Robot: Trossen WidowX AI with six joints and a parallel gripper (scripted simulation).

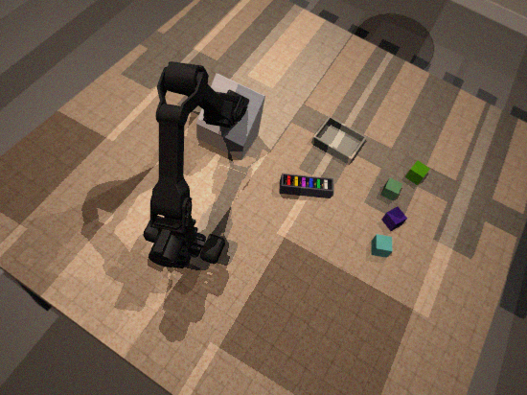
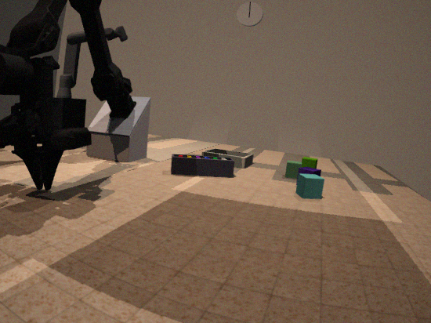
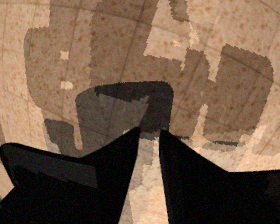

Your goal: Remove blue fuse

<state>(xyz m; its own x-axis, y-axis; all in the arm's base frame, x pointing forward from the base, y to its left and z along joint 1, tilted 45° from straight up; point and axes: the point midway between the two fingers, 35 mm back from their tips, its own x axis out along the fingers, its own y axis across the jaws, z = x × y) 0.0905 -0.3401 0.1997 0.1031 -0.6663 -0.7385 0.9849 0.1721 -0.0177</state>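
My gripper tip is 180 mm short of the blue fuse, 330 mm to the right of it and 20 mm below it. Also, from my gripper tip: red fuse: 130 mm ahead, 310 mm to the left, 20 mm above; then yellow fuse: 150 mm ahead, 310 mm to the left, 20 mm above; then purple fuse: 170 mm ahead, 320 mm to the left, 20 mm above.
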